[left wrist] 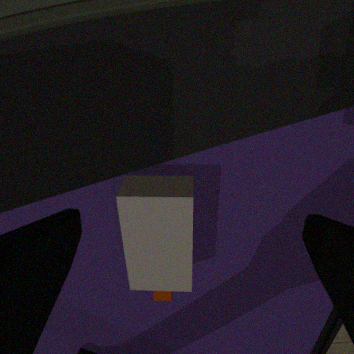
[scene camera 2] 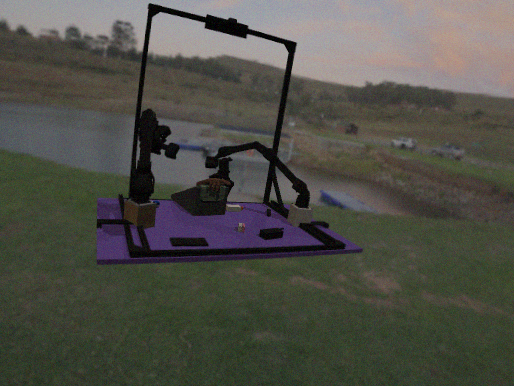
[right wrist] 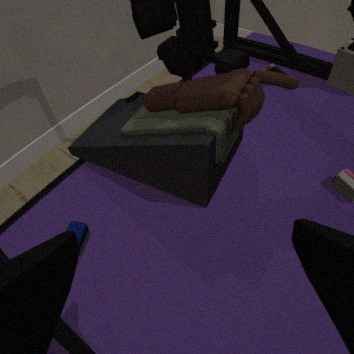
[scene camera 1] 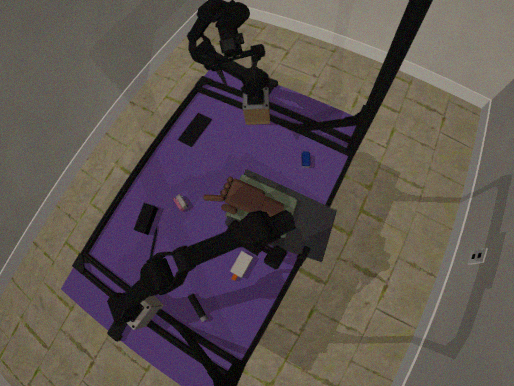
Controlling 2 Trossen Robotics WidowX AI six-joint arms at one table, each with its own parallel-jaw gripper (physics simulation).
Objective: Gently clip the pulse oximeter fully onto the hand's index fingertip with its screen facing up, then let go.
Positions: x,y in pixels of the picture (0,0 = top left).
Labels:
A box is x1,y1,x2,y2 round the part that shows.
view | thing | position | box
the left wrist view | my left gripper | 194,223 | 0,208,353,353
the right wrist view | my left gripper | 204,89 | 156,18,248,80
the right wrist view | my right gripper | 186,236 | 0,218,353,353
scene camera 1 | my right gripper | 240,84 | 203,32,264,87

